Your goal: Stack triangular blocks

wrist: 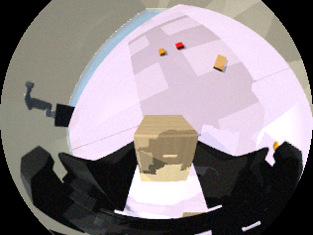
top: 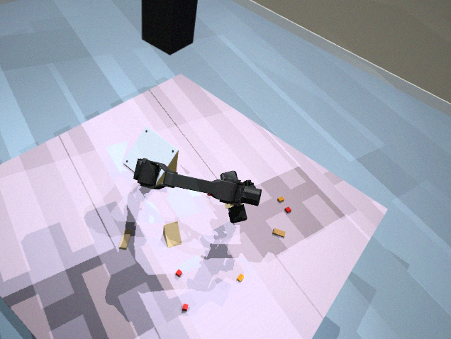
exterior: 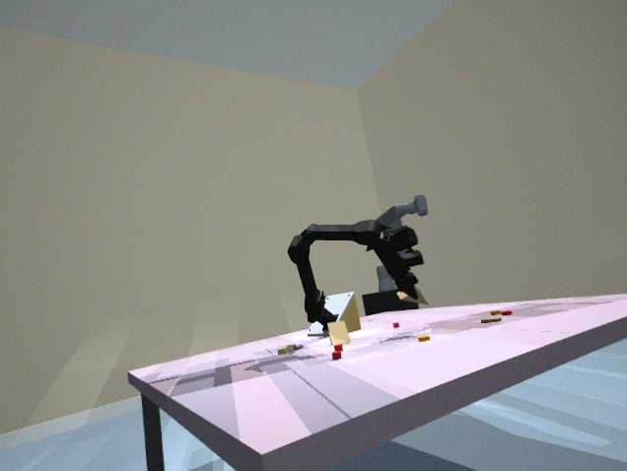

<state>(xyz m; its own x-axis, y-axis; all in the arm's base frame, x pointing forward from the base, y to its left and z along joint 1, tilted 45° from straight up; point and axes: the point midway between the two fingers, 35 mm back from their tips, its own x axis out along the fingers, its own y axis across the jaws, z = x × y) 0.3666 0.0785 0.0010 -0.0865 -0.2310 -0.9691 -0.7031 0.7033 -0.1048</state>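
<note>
My gripper tip is now 10 mm below the tan triangular block.
</note>
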